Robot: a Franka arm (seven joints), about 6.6 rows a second.
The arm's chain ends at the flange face. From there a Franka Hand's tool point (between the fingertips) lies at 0.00 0.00 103.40 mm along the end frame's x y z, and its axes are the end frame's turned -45 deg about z.
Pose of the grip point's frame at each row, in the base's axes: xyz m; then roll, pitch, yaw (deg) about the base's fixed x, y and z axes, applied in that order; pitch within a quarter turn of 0, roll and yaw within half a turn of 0:
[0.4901 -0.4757 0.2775 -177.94 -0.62 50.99]
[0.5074 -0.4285 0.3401 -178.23 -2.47 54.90]
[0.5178 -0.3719 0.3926 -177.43 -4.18 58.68]
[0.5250 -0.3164 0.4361 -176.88 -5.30 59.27]
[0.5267 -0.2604 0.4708 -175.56 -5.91 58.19]
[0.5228 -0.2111 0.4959 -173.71 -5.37 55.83]
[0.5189 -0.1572 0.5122 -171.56 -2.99 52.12]
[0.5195 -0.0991 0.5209 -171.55 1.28 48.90]
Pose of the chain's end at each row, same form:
[0.4923 -0.4789 0.3808 -178.10 1.02 6.02]
[0.5075 -0.4340 0.4434 -177.00 -0.50 9.93]
[0.5178 -0.3807 0.4956 -175.23 -1.14 13.73]
[0.5250 -0.3275 0.5389 -174.05 -1.55 14.33]
[0.5279 -0.2736 0.5733 -172.69 -1.05 13.35]
[0.5268 -0.2254 0.5982 -171.76 0.63 11.17]
[0.5276 -0.1707 0.6143 -171.90 3.83 7.61]
[0.5325 -0.1074 0.6232 -174.91 6.87 4.11]

